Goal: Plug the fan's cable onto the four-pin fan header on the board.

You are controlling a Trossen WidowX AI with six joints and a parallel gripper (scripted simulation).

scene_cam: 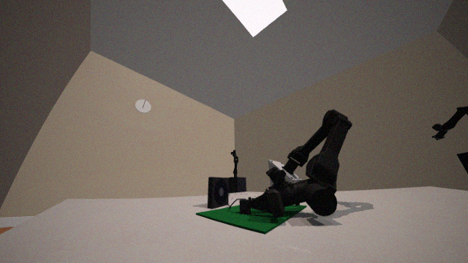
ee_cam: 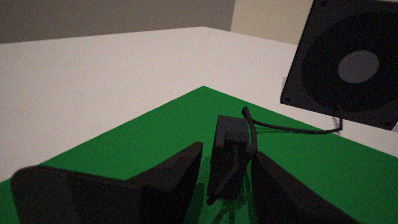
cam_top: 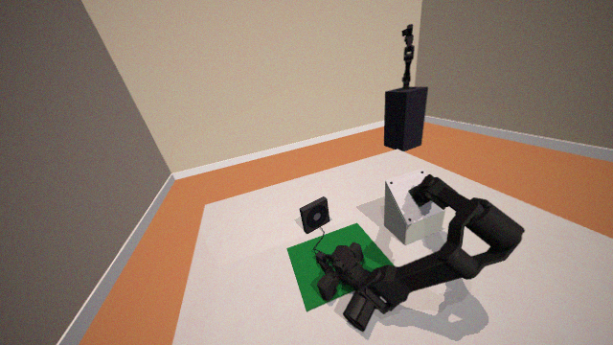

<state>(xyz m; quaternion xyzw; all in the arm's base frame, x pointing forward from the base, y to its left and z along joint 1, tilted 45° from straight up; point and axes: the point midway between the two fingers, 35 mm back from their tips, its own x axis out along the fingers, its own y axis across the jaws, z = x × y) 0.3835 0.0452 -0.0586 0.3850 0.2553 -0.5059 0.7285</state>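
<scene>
Right now the black plug is 10 mm to the right of my gripper tip and 10 mm below it. The rest, counted from my gripper tip: black fan: 70 mm behind, 170 mm to the right, 30 mm above; then board: 50 mm behind, 40 mm below.
</scene>
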